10 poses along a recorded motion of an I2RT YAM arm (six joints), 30 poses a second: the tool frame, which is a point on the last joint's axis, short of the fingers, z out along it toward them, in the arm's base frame.
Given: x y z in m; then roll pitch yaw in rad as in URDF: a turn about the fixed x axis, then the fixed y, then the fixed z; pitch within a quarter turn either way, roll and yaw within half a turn.
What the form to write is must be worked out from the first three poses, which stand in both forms.
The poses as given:
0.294 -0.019 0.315 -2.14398 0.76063 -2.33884
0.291 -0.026 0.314 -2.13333 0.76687 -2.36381
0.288 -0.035 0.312 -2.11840 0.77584 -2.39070
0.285 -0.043 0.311 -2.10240 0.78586 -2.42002
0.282 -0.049 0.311 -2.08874 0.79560 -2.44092
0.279 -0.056 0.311 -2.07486 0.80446 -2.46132
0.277 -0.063 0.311 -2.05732 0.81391 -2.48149
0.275 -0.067 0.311 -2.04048 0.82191 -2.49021
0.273 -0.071 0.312 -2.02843 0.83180 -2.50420
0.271 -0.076 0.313 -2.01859 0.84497 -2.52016
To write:
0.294 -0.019 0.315 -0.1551 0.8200 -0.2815 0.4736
0.291 -0.026 0.314 -0.1407 0.8199 -0.2903 0.4730
0.288 -0.035 0.312 -0.1237 0.8189 -0.3007 0.4730
0.285 -0.043 0.311 -0.1052 0.8174 -0.3118 0.4729
0.282 -0.049 0.311 -0.0908 0.8155 -0.3201 0.4736
0.279 -0.056 0.311 -0.0767 0.8134 -0.3286 0.4739
0.277 -0.063 0.311 -0.0617 0.8104 -0.3384 0.4743
0.275 -0.067 0.311 -0.0520 0.8071 -0.3455 0.4760
0.273 -0.071 0.312 -0.0407 0.8045 -0.3514 0.4772
0.271 -0.076 0.313 -0.0282 0.8018 -0.3563 0.4789

